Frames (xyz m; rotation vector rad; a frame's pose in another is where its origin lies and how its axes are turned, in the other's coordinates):
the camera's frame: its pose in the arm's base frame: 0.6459 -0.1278 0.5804 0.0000 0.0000 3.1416
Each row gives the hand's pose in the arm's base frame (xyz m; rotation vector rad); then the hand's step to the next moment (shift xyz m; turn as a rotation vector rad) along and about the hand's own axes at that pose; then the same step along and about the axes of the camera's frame.
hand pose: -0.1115 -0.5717 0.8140 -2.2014 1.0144 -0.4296
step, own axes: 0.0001 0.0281 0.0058 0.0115 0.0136 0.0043
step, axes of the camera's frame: 0.0121 0.0109 -0.0236 -0.0023 0.0134 -0.0123
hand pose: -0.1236 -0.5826 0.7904 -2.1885 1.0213 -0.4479
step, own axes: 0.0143 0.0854 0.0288 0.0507 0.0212 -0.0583
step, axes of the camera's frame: 0.0213 0.0386 -0.0799 0.0115 0.0741 0.0282
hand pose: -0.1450 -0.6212 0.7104 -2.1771 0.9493 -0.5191
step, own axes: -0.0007 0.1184 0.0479 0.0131 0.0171 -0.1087
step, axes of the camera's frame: 0.0285 0.0365 -0.1190 0.0638 0.0658 0.0623
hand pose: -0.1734 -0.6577 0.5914 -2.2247 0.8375 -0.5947
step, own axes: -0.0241 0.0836 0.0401 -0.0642 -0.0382 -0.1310
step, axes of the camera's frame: 0.0252 0.0128 -0.0915 0.1088 -0.0102 0.1039
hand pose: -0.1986 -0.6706 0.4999 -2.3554 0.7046 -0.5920
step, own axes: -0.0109 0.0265 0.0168 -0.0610 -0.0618 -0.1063
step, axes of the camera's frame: 0.0079 0.0043 -0.0320 0.0846 -0.0345 0.1024
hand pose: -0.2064 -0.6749 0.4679 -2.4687 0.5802 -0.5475
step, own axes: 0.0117 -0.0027 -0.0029 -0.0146 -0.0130 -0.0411
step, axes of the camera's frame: -0.0090 0.0050 0.0068 0.0284 -0.0005 0.0355
